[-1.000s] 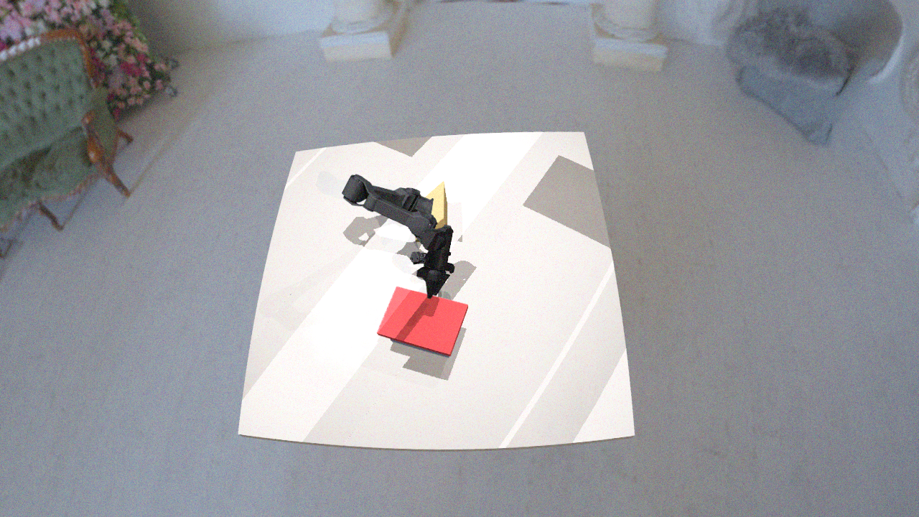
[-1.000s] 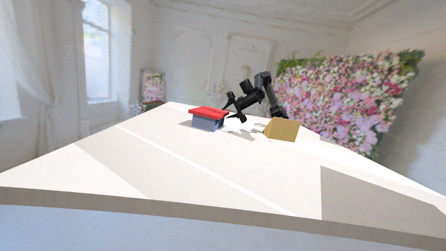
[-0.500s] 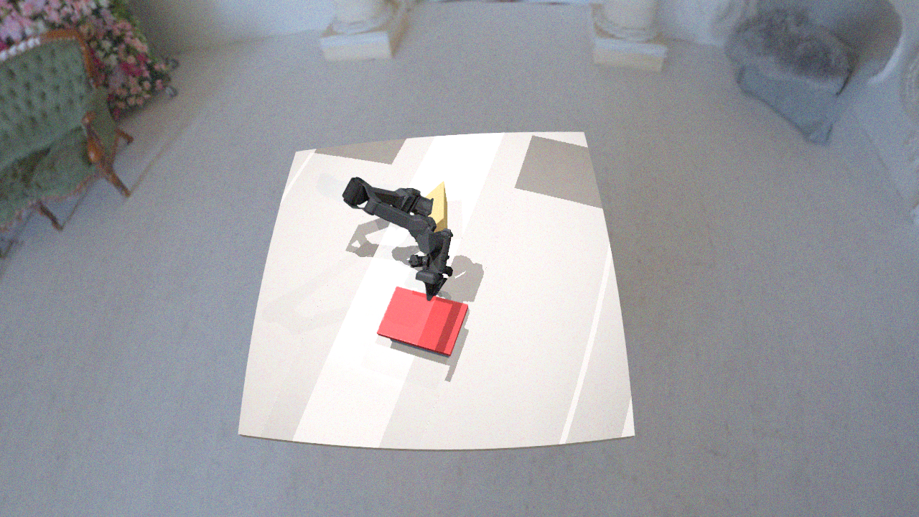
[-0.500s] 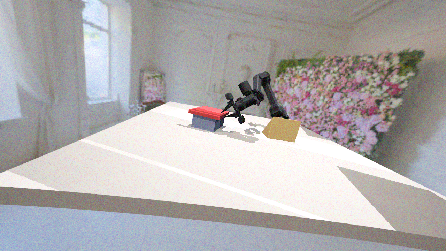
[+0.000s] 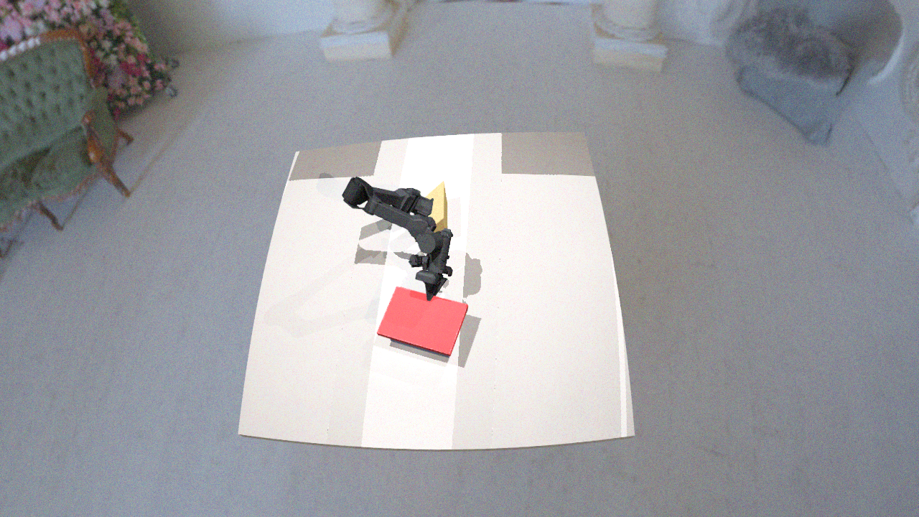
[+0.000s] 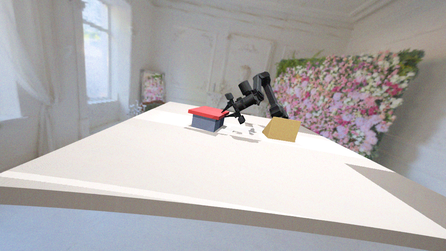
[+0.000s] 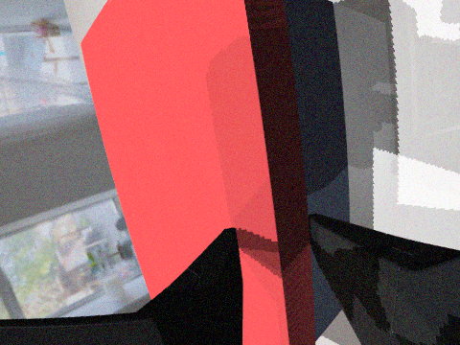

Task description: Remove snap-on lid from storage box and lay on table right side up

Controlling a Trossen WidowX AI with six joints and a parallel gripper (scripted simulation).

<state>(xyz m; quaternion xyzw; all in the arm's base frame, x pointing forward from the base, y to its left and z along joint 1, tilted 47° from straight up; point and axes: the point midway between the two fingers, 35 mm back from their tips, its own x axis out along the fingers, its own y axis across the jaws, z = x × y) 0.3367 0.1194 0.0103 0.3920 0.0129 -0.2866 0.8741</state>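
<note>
The red lid lies 70 mm ahead of my gripper tip and 10 mm to the right of it. Round my gripper tip: blue-grey storage box: 70 mm ahead, 10 mm to the right, 40 mm below.
</note>
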